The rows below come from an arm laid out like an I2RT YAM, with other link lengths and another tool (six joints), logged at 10 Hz.
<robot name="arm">
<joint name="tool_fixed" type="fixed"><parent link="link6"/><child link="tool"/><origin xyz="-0.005 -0.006 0.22" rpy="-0.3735 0 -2.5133"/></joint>
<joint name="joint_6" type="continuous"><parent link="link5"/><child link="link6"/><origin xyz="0.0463 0 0.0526" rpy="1.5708 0 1.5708"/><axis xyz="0 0 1"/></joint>
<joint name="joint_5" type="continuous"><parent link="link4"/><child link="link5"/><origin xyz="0.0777 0.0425 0.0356" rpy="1.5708 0 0"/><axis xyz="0 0 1"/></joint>
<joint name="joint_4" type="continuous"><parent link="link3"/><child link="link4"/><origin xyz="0.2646 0.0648 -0.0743" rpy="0 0 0"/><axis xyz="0 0 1"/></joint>
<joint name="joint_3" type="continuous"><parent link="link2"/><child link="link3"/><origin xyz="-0.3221 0 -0.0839" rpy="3.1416 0 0"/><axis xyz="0 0 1"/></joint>
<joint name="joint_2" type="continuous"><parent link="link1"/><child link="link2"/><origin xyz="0.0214 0.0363 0.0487" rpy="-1.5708 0 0"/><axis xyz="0 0 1"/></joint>
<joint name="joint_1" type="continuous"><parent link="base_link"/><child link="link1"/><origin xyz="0 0 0.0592" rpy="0 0 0"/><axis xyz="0 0 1"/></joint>
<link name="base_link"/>
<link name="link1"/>
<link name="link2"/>
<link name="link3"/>
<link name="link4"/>
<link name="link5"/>
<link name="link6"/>
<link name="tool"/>
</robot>
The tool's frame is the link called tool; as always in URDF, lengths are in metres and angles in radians. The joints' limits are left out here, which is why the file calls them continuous.
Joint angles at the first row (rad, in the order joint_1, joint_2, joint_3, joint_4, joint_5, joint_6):
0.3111 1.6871 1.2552 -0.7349 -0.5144 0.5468
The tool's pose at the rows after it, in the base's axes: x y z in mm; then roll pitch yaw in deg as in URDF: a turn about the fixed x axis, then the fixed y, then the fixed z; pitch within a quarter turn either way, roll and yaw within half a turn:
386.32 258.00 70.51 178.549 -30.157 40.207
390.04 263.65 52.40 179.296 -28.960 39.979
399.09 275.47 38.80 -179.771 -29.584 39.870
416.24 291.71 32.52 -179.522 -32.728 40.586
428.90 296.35 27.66 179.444 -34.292 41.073
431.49 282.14 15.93 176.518 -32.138 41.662
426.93 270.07 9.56 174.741 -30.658 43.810
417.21 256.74 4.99 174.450 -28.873 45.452
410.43 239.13 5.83 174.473 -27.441 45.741
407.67 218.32 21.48 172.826 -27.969 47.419
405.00 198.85 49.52 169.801 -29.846 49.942
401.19 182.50 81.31 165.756 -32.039 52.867
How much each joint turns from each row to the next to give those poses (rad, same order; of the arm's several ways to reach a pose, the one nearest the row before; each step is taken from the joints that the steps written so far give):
0.0095 0.0515 0.0000 0.0134 -0.0004 0.0172
0.0092 0.0496 0.0000 0.0301 -0.0004 0.0084
0.0107 0.0492 0.0000 0.0602 -0.0145 0.0118
0.0087 0.0435 0.0000 0.0954 -0.0232 0.0035
0.0027 0.0229 0.0000 0.0550 0.0057 0.0022
-0.0034 0.0057 0.0000 -0.0191 0.0545 -0.0106
-0.0115 0.0000 0.0001 -0.0363 0.0191 -0.0492
-0.0202 -0.0023 0.0000 -0.0538 0.0004 -0.0557
-0.0324 -0.0130 0.0000 -0.0553 -0.0004 -0.0443
-0.0439 -0.0465 0.0003 -0.0576 -0.0004 -0.0698
-0.0427 -0.0778 0.0000 -0.0568 0.0000 -0.0717
-0.0343 -0.0897 0.0000 -0.0481 0.0042 -0.0595

